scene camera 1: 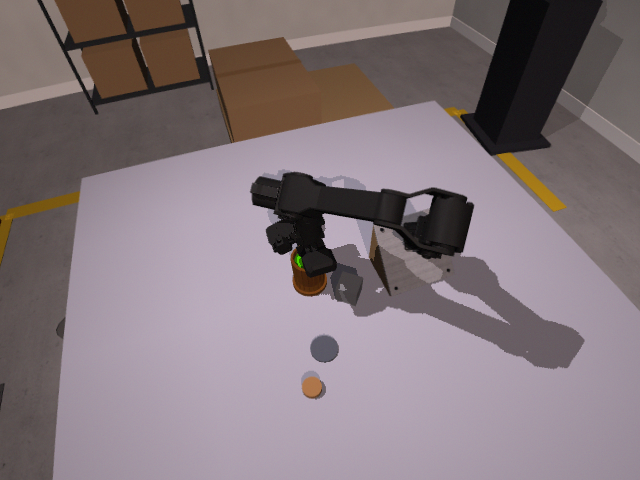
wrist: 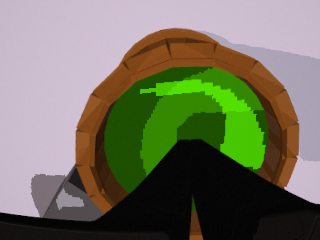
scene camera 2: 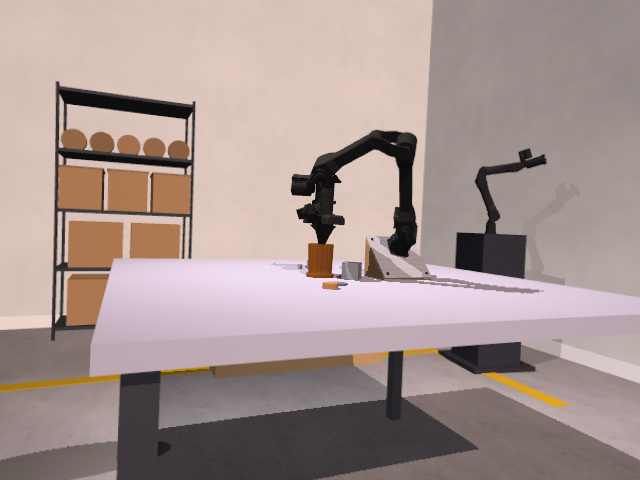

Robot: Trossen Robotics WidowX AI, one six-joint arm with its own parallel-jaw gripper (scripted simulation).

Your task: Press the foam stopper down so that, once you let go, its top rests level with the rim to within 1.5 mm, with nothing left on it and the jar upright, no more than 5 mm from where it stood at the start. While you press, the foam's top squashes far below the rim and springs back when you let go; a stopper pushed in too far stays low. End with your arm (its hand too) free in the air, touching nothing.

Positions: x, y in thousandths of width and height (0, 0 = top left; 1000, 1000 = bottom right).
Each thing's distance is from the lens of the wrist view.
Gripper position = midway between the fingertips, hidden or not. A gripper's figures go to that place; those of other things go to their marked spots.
my gripper (wrist: 592, 627): 0.10 m
grey cube (wrist: 223, 844): 0.17 m
